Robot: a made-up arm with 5 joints.
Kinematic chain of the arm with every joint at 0, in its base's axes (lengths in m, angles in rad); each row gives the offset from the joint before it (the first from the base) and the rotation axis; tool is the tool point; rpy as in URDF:
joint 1: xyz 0.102 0 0.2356 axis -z
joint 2: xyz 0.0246 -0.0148 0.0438 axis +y
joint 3: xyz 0.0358 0 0.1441 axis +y
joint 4: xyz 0.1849 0 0.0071 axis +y
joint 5: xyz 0.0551 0.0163 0 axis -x
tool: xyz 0 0 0 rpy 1.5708 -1.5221 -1.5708
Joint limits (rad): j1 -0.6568..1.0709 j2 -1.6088..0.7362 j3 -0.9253..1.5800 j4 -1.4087..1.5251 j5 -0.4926..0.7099
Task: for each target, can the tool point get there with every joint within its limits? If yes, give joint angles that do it. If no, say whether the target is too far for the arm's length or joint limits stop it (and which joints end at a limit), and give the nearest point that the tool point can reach.
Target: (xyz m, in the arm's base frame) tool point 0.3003 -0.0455 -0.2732
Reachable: no: too far | nearest point 0.2665 -0.0378 0.1229 | short by 0.398 m
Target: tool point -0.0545 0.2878 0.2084
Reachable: no: joint limits stop it (at a limit: joint 2, joint 3, joint 4) | nearest point -0.0485 0.2767 0.3698 | short by 0.162 m
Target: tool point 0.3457 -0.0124 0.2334
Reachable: yes | joints 0.0569 0.3485 0.8043 -1.0968 0.1602
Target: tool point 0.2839 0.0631 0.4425
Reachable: yes | joints -0.3260 -0.7177 0.5480 0.3004 0.2132
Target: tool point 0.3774 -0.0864 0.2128
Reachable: yes | joints 0.3090 0.5350 0.4382 -0.5343 0.6106
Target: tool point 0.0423 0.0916 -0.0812
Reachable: no: joint limits stop it (at a limit: joint 1, joint 2) | nearest point 0.1612 0.0476 0.1330 | short by 0.249 m
